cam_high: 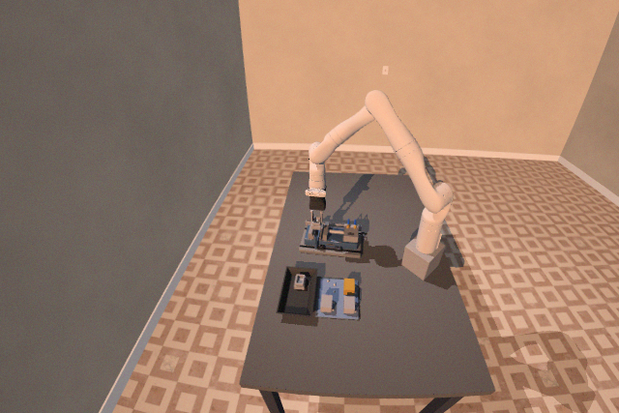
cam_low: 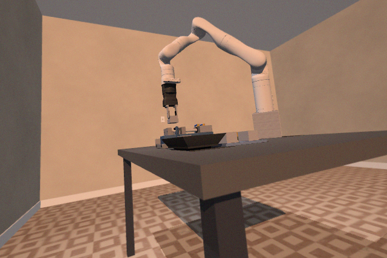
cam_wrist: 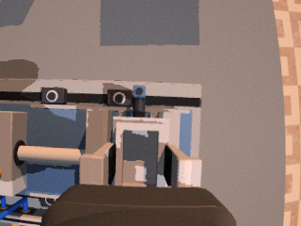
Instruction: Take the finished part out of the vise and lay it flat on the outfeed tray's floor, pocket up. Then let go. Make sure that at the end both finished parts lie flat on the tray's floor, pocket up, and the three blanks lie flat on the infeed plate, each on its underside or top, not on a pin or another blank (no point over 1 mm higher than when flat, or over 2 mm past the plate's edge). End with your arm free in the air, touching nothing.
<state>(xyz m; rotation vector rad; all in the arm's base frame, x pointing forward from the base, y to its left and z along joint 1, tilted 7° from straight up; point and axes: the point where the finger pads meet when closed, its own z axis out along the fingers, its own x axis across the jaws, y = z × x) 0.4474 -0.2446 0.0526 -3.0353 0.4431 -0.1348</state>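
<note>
Right now the vise is 7 cm behind my hand, 1 cm to the left of it and 13 cm below it. Round my hand: blue fixture plate 4 cm behind, 34 cm to the left, 16 cm below; then orange block 10 cm behind, 31 cm to the left, 14 cm below.
</note>
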